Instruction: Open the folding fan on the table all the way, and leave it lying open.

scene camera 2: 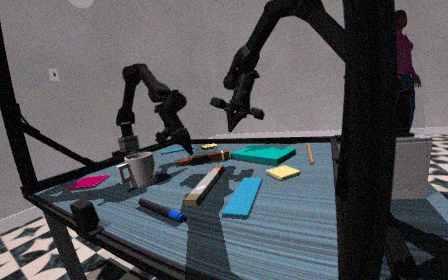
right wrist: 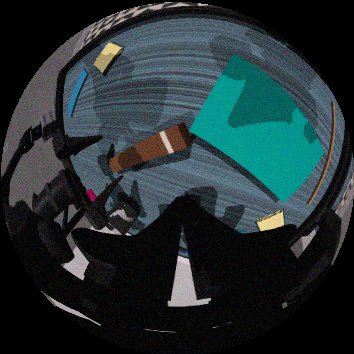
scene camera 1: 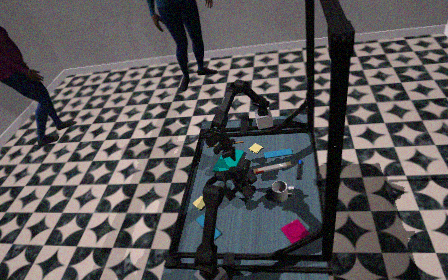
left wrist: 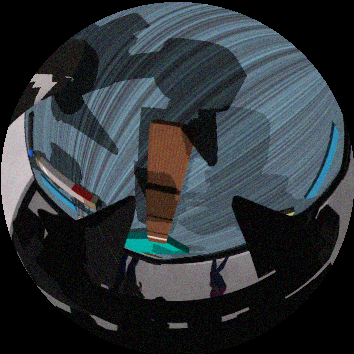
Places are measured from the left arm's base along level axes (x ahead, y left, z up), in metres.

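Pixels of known places: left gripper, fingertip midpoint: [scene camera 2: 191, 153] [right wrist: 111, 155] [left wrist: 185, 201]; right gripper, fingertip midpoint: [scene camera 2: 229, 132] [right wrist: 181, 201] [scene camera 1: 235, 160] [left wrist: 129, 273]; left arm's base, origin of the base link: [scene camera 2: 128, 135] [right wrist: 40, 128] [scene camera 1: 209, 272]; right arm's base, origin of the base link: [scene camera 1: 263, 112].
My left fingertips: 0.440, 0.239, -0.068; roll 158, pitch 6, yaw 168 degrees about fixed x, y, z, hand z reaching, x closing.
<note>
For each thing: its top centre in the pictures, then the offset to it from my left fingertips, as dx, dy, dz. "spot": a spot on its surface instead.
- folding fan, middle of its top: [left wrist: 158, 218] [right wrist: 130, 157] [scene camera 2: 202, 154] +0.034, +0.034, -0.003
- teal book, middle of its top: [right wrist: 277, 137] [left wrist: 144, 247] [scene camera 2: 262, 151] [scene camera 1: 228, 160] +0.136, +0.226, -0.014
- grey mug, surface spot: [scene camera 2: 140, 170] spot: +0.152, -0.185, +0.019
- white-and-red bar, middle of its top: [left wrist: 55, 180] [scene camera 2: 207, 179] [scene camera 1: 272, 167] +0.246, -0.025, -0.018
- blue strip, middle of its top: [scene camera 2: 245, 192] [left wrist: 55, 192] [scene camera 1: 277, 153] +0.360, +0.022, -0.026
- marker, middle of its top: [scene camera 2: 158, 205] [left wrist: 27, 138] +0.322, -0.159, -0.016
- pencil, middle of its top: [right wrist: 329, 155] [scene camera 2: 309, 151] +0.237, +0.357, -0.025
- magenta pad, middle of its top: [scene camera 2: 88, 181] [scene camera 1: 294, 230] -0.014, -0.367, -0.024
The folding fan [scene camera 2: 207, 157] [left wrist: 169, 155] [right wrist: 145, 150] is a narrow brown folded bar with a pale band near one end. It lies closed, its banded end beside the teal book. My left gripper [scene camera 2: 189, 149] [left wrist: 185, 201] [right wrist: 111, 155] is open and empty, low near the fan's unbanded end; in the right wrist view its fingertips show on either side of that end. My right gripper [scene camera 1: 232, 154] [scene camera 2: 231, 129] [right wrist: 181, 201] is shut and empty, raised above the table near the teal book. In scene camera 1 the left arm hides most of the fan.
The teal book [scene camera 1: 226, 162] [scene camera 2: 265, 153] [right wrist: 260, 135] lies beside the fan. A grey mug [scene camera 1: 280, 192] [scene camera 2: 140, 170], a white-and-red bar [scene camera 2: 205, 185], a blue strip [scene camera 2: 243, 197], a marker [scene camera 2: 161, 209], a pencil [scene camera 2: 310, 154], yellow pads [scene camera 2: 283, 173] [right wrist: 107, 57] and a magenta pad [scene camera 1: 295, 231] surround them.
</note>
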